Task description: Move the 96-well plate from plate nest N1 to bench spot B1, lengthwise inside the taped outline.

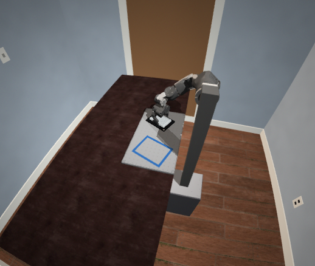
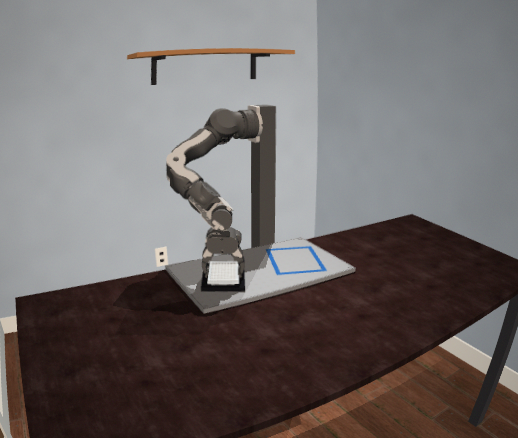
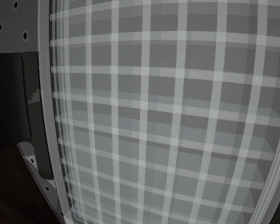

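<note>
My gripper is now 1 cm above the black plate nest N1. The rest, counted from my hand: white 96-well plate right at my hand.
</note>
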